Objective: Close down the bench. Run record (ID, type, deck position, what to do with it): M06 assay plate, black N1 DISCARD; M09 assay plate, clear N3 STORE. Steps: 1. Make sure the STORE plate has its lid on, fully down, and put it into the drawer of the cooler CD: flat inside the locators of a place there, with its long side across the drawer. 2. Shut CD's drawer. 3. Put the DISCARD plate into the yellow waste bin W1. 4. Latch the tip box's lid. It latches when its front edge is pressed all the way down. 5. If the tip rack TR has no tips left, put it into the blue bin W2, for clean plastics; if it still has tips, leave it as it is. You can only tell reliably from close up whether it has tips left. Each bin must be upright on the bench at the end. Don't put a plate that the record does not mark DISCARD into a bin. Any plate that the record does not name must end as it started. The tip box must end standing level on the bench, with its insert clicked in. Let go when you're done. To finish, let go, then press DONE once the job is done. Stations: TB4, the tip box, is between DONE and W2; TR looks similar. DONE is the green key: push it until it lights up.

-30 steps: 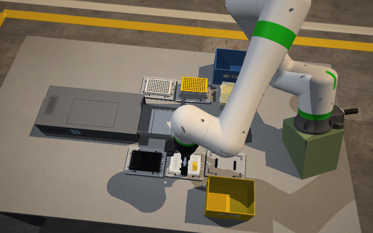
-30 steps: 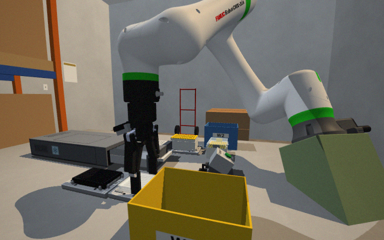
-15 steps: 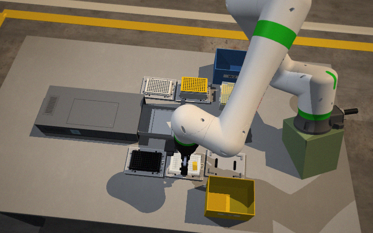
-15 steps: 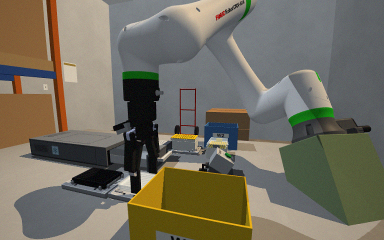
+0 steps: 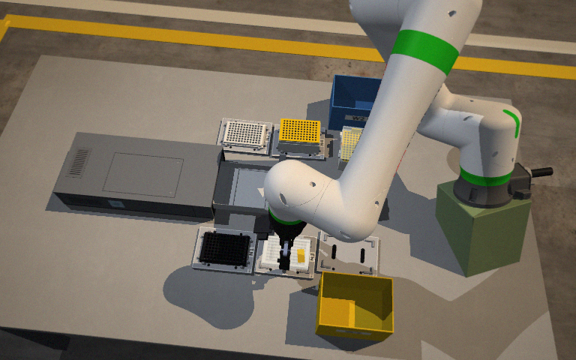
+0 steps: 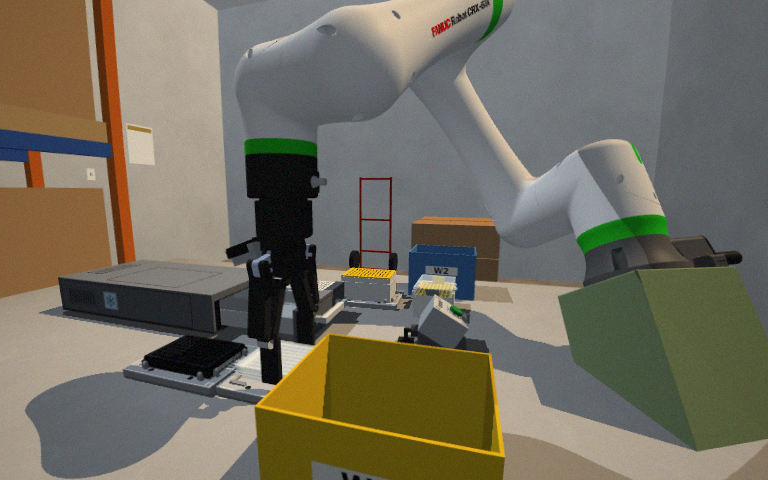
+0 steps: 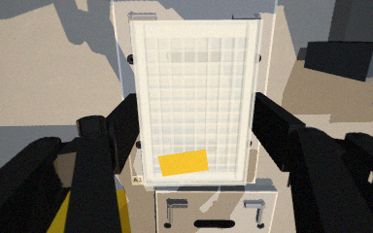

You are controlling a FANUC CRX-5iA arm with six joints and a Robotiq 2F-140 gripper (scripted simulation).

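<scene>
My hand is 12 cm short of the cooler drawer, 22 cm to the left of it and 1 cm above it. Round my hand: black assay plate (17 cm ahead, 3 cm to the right, 3 cm below); then green DONE key (26 cm behind, 13 cm to the right, 2 cm above); then yellow bin W1 (15 cm behind, 17 cm to the left, 1 cm below).
</scene>
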